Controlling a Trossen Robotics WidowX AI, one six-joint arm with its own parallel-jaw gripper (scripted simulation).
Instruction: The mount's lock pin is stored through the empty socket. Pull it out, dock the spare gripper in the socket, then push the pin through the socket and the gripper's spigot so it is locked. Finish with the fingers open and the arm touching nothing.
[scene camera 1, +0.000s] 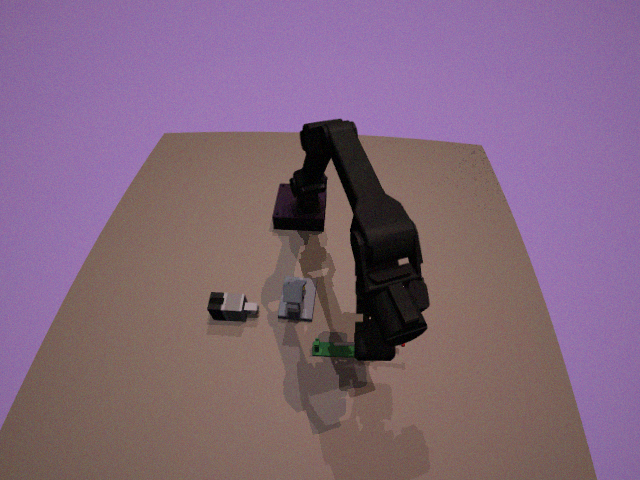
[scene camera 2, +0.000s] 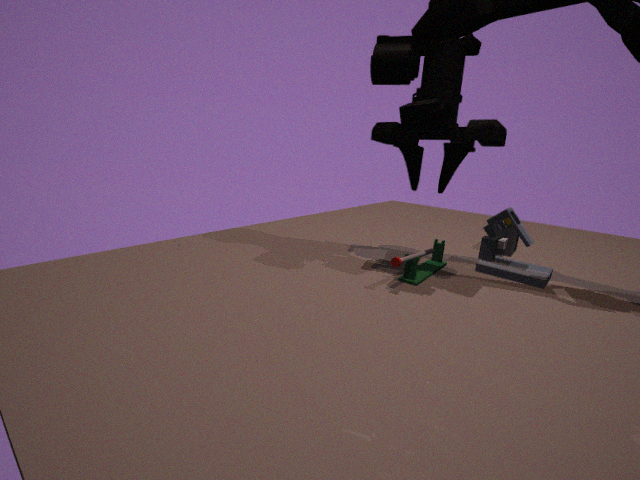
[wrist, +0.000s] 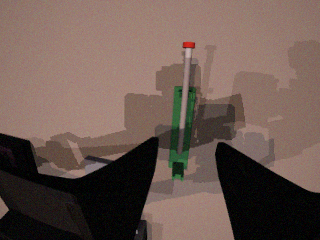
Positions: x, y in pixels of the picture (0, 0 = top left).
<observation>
my gripper: scene camera 1 371, 323; scene camera 2; wrist
same spot on my gripper: (wrist: 115, 194) = (scene camera 2: 444, 152)
</observation>
